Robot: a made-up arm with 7 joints.
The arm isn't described. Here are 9 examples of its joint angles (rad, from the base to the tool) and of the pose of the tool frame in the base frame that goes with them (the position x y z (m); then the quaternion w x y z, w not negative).
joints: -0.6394 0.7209 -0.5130 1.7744 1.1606 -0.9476 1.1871
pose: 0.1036 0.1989 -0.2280 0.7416 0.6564 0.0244 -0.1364
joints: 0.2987 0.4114 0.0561 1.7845 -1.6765 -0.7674 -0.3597
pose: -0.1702 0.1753 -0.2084 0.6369 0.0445 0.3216 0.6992
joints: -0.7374 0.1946 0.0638 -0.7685 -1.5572 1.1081 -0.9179
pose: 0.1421 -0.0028 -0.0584 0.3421 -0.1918 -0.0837 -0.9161
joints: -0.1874 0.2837 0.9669 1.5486 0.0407 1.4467 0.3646
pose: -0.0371 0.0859 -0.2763 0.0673 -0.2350 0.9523 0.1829
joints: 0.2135 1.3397 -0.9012 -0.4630 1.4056 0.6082 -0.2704
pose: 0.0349 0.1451 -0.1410 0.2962 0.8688 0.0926 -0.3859
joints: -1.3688 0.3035 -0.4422 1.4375 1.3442 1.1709 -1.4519
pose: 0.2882 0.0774 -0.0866 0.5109 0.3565 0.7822 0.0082
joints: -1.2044 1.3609 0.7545 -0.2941 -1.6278 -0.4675 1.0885
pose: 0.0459 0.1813 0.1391 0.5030 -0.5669 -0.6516 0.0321
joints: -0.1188 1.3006 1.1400 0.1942 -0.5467 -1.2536 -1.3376
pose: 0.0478 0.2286 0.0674 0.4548 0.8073 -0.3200 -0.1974
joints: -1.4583 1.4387 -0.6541 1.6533 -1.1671 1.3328 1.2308
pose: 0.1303 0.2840 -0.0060 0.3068 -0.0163 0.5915 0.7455
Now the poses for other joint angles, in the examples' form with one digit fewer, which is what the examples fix.
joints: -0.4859 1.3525 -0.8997 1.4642 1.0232 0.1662 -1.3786
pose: 0.076 0.330 -0.067 0.055 -0.239 -0.968 0.055
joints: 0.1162 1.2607 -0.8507 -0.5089 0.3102 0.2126 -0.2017
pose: 0.037 0.125 -0.154 0.627 0.493 0.238 -0.554
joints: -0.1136 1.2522 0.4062 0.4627 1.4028 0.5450 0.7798
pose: 0.111 0.285 -0.023 0.038 0.915 -0.046 0.399
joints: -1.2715 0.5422 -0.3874 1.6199 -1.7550 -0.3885 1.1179
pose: 0.273 0.150 -0.120 0.523 -0.360 0.172 0.754
